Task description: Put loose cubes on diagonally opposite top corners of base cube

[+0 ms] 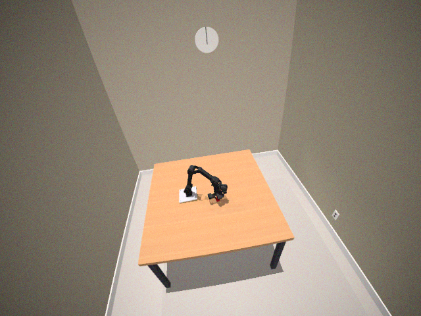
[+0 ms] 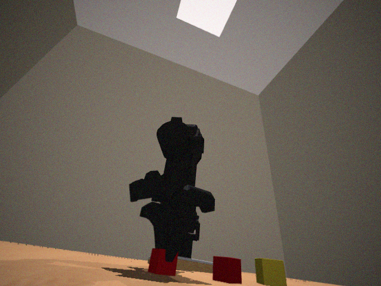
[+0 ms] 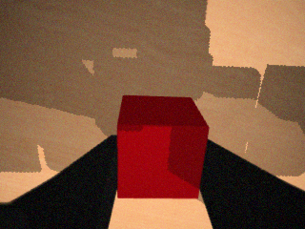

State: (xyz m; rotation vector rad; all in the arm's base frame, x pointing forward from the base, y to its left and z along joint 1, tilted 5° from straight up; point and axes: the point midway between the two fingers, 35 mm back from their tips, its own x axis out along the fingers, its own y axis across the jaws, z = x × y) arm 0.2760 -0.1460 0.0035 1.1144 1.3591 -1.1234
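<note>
The yellow cube lies 200 mm to the left of my gripper tip and 20 mm ahead of it. Also, from my gripper tip: red cube: 100 mm to the left, 30 mm ahead.
</note>
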